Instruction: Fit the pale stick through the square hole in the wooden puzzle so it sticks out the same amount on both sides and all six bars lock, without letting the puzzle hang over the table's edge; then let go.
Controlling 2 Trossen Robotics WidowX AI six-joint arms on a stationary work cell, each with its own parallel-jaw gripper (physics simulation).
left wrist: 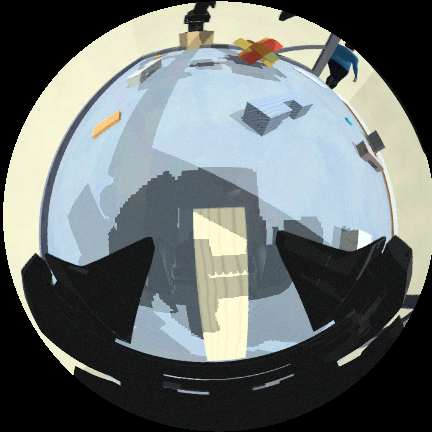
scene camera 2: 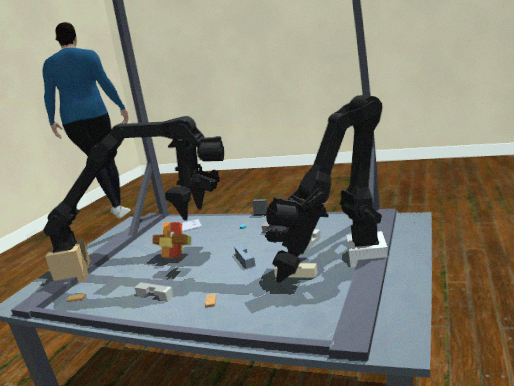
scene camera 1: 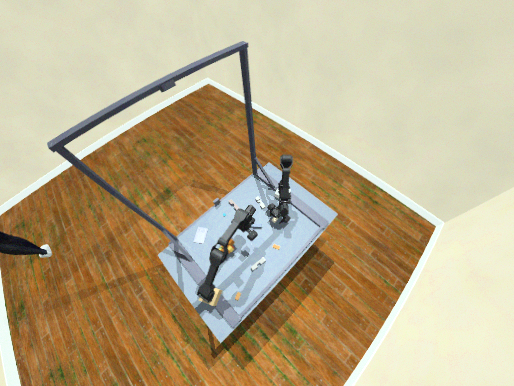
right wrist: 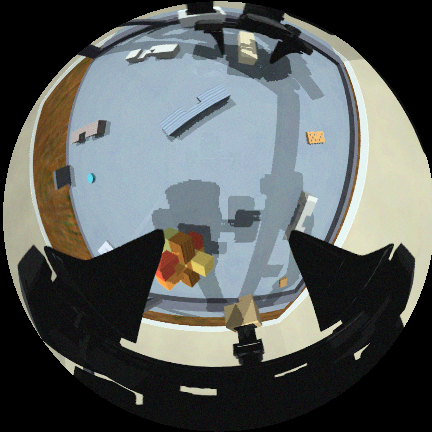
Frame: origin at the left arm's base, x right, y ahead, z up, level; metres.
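Seen in the pictures: left gripper, fingertip midpoint: [left wrist: 214, 240] [scene camera 2: 282, 273] [scene camera 1: 274, 220] [right wrist: 247, 57]; right gripper, fingertip midpoint: [scene camera 2: 192, 214] [scene camera 1: 245, 233] [right wrist: 229, 236]; left arm's base, link origin: [scene camera 2: 366, 240]; right arm's base, link origin: [scene camera 2: 64, 247] [scene camera 1: 208, 294] [right wrist: 245, 327].
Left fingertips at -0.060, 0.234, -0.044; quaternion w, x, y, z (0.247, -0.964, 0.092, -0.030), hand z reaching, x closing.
Offsets run from my left fingertips to a thing's top centre, as dx, dy, dz.
The pale stick @[-0.005, -0.037, +0.022] [scene camera 2: 306, 270] [left wrist: 225, 290] [right wrist: 247, 47] lies flat on the table. My left gripper [scene camera 2: 292, 260] [left wrist: 214, 240] is open and low over it, one finger on each side of the stick in the left wrist view; one fingertip hides its left end in scene camera 2. The wooden puzzle @[+0.176, +0.368, +0.075] [scene camera 2: 171, 241] [left wrist: 258, 51] [right wrist: 185, 257], in red, orange, yellow and brown bars, stands on the table well away from the stick. Its square hole cannot be made out. My right gripper [scene camera 2: 192, 213] [right wrist: 229, 236] is open and empty, above and to the right of the puzzle in scene camera 2.
A blue-grey notched block @[+0.111, +0.121, +0.022] [scene camera 2: 244, 256] [left wrist: 270, 115] [right wrist: 197, 110] lies between puzzle and stick. A white notched bar @[-0.067, +0.349, +0.022] [scene camera 2: 154, 291] and orange pieces @[-0.113, +0.177, +0.002] [scene camera 2: 210, 300] @[-0.063, +0.599, +0.002] [scene camera 2: 76, 297] lie near the front edge. Another white bar @[+0.175, -0.068, +0.022] [right wrist: 152, 51] and a pinkish block @[+0.347, +0.060, +0.022] [right wrist: 89, 131] lie farther back.
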